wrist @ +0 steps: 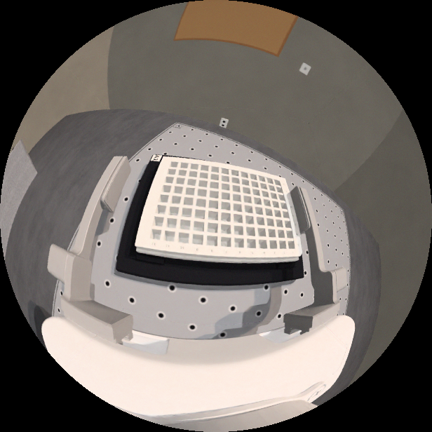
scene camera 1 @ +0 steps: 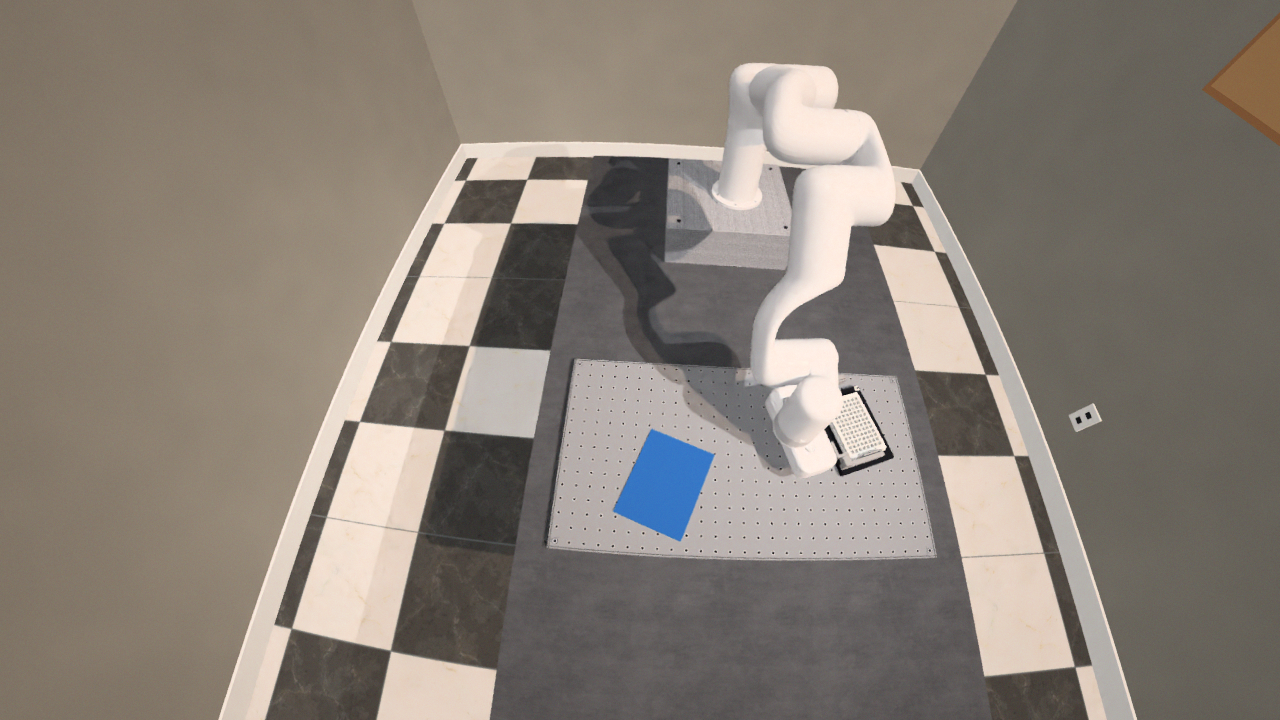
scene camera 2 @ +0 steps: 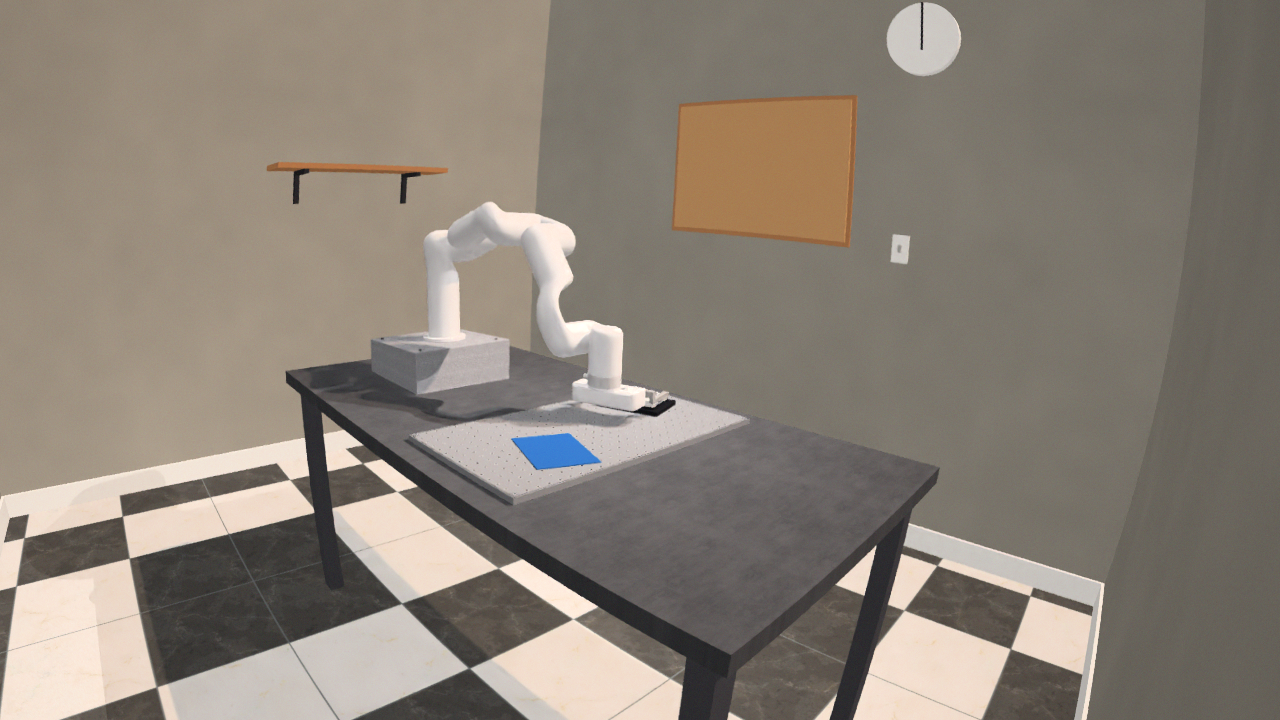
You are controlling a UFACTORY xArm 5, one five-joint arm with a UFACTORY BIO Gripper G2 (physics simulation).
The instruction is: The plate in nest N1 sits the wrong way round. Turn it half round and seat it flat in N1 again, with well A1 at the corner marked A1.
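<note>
The white many-welled plate (scene camera 1: 861,425) (wrist: 220,210) lies in the black nest N1 (scene camera 1: 866,466) (scene camera 2: 660,409) (wrist: 215,276) and looks flat. In the wrist view the nest's A1 label (wrist: 156,158) is at the far left corner. Small marks run along the plate's near edge, too faint to read surely. My gripper (scene camera 1: 854,419) (wrist: 208,196) is wide open, with nothing held. Its fingers stand at the plate's two short ends; the right finger is close to or overlapping the plate's edge in view, the left has a wider gap. Contact cannot be told.
The nest stands on the grey perforated board (scene camera 1: 742,528) (scene camera 2: 501,479) (wrist: 202,315). A flat blue sheet (scene camera 1: 664,485) (scene camera 2: 554,450) lies on the board, well away from the nest. The arm's base block (scene camera 1: 729,246) (scene camera 2: 440,360) stands at the table's back.
</note>
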